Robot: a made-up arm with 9 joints. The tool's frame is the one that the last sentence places.
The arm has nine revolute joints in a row. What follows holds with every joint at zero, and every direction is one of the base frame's. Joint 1 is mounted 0.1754 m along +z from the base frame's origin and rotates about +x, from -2.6 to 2.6 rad. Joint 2 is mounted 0.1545 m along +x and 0.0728 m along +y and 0.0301 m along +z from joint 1 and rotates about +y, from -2.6 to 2.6 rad. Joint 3 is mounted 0.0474 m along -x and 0.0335 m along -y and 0.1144 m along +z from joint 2 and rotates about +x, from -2.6 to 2.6 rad. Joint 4 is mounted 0.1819 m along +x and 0.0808 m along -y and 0.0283 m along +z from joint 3 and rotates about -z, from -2.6 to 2.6 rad. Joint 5 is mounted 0.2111 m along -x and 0.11 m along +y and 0.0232 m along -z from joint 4 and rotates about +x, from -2.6 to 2.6 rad. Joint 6 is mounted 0.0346 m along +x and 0.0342 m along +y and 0.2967 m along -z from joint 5 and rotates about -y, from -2.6 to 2.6 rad. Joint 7 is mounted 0.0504 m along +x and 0.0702 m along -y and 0.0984 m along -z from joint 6 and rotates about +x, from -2.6 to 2.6 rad. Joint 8 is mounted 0.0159 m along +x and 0.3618 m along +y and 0.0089 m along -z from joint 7 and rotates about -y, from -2.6 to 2.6 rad. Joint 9 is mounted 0.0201 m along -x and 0.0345 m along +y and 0.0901 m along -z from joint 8 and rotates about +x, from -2.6 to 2.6 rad. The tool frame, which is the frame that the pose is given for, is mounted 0.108 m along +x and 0.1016 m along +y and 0.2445 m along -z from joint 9; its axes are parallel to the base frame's.
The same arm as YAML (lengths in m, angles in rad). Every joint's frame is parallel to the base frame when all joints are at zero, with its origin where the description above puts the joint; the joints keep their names.
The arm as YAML. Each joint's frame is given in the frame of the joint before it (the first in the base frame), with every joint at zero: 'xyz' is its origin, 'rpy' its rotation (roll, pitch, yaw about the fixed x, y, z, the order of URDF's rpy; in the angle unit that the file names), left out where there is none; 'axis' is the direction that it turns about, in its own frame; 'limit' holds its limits. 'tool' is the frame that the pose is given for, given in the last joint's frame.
units:
  length: m
  angle: rad
joints:
  - name: joint 1
    type: revolute
    origin:
      xyz: [0.0, 0.0, 0.1754]
    axis: [1.0, 0.0, 0.0]
    limit:
      lower: -2.6
      upper: 2.6
  - name: joint 2
    type: revolute
    origin:
      xyz: [0.1545, 0.0728, 0.0301]
    axis: [0.0, 1.0, 0.0]
    limit:
      lower: -2.6
      upper: 2.6
  - name: joint 3
    type: revolute
    origin:
      xyz: [-0.0474, -0.0335, 0.1144]
    axis: [1.0, 0.0, 0.0]
    limit:
      lower: -2.6
      upper: 2.6
  - name: joint 4
    type: revolute
    origin:
      xyz: [0.1819, -0.0808, 0.0283]
    axis: [0.0, 0.0, -1.0]
    limit:
      lower: -2.6
      upper: 2.6
  - name: joint 5
    type: revolute
    origin:
      xyz: [-0.2111, 0.11, -0.0232]
    axis: [1.0, 0.0, 0.0]
    limit:
      lower: -2.6
      upper: 2.6
  - name: joint 6
    type: revolute
    origin:
      xyz: [0.0346, 0.0342, -0.2967]
    axis: [0.0, -1.0, 0.0]
    limit:
      lower: -2.6
      upper: 2.6
  - name: joint 7
    type: revolute
    origin:
      xyz: [0.0504, -0.0702, -0.0984]
    axis: [1.0, 0.0, 0.0]
    limit:
      lower: -2.6
      upper: 2.6
  - name: joint 8
    type: revolute
    origin:
      xyz: [0.0159, 0.3618, -0.0089]
    axis: [0.0, -1.0, 0.0]
    limit:
      lower: -2.6
      upper: 2.6
  - name: joint 9
    type: revolute
    origin:
      xyz: [-0.0201, 0.0345, -0.0901]
    axis: [1.0, 0.0, 0.0]
    limit:
      lower: -2.6
      upper: 2.6
tool:
  origin:
    xyz: [0.108, 0.1016, -0.2445]

